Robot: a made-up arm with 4 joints.
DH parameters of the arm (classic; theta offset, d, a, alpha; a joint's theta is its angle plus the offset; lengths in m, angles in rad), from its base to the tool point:
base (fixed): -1.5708 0.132 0 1.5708
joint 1: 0 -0.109 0.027 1.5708
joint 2: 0 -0.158 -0.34 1.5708
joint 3: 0 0.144 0.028 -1.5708
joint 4: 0.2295 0 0.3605 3.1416
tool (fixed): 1.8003 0.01 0 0
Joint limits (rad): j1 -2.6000..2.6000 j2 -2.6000..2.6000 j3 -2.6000..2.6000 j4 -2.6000..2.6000
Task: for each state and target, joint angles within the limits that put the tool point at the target. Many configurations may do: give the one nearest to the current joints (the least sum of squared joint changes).
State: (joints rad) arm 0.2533 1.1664 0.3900 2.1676
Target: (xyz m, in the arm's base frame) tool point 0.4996 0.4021 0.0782
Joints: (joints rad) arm 0.6563 1.0680 0.1851 1.9896
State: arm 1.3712 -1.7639 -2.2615 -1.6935
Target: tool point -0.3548 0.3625 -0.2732
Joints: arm 1.4205 -1.5246 -2.3270 -1.2981
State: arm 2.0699 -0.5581 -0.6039 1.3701
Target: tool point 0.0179 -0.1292 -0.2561
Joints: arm 2.2964 0.3238 -0.6208 1.4441
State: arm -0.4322 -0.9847 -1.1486 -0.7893
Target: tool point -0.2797 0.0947 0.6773
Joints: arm -0.4033 -1.6934 -1.5566 -0.9184
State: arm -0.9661 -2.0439 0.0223 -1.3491
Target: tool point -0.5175 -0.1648 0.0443
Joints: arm -1.5135 -2.5890 -0.1767 -2.0110
